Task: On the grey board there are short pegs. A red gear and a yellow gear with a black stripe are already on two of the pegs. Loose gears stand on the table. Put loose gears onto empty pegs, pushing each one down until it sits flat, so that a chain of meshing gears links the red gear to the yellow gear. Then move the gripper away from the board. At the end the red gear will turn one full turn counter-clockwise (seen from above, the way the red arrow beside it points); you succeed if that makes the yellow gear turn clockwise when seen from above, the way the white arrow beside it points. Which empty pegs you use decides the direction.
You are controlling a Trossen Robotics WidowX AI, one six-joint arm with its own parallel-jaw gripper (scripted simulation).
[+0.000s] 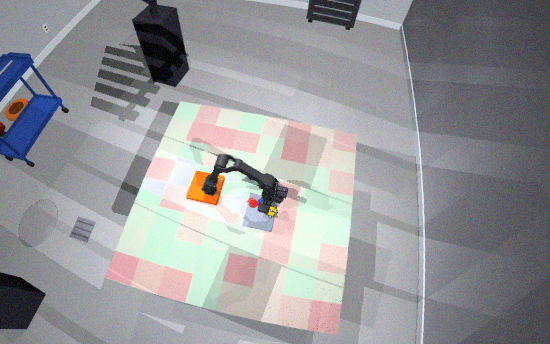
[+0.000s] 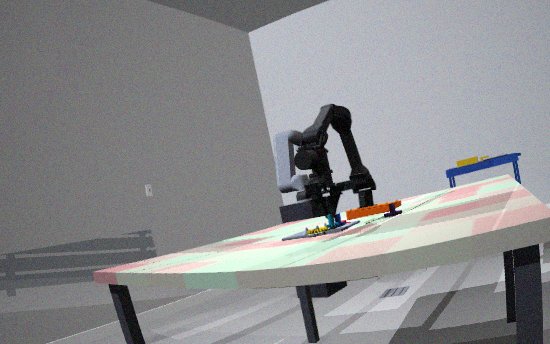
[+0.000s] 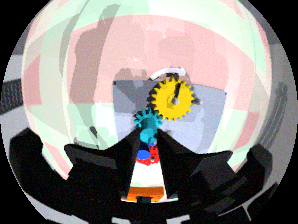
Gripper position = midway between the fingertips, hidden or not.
Note:
My gripper (image 2: 330,217) holds a teal gear.
My gripper shows as well in image 3 (image 3: 148,131).

